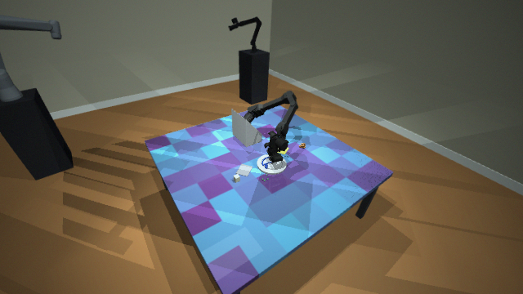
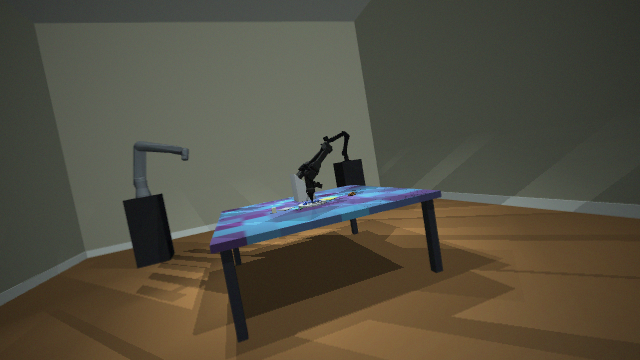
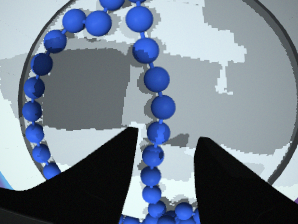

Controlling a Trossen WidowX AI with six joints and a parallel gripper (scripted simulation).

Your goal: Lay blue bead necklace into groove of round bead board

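Now: the round white bead board 10 mm below my gripper tip. Also, from my gripper tip: cream cube (20 mm behind, 280 mm to the right, 10 mm below); then yellow patch (100 mm behind, 160 mm to the left, 20 mm below); then flat grey square (60 mm behind, 190 mm to the right, 20 mm below).
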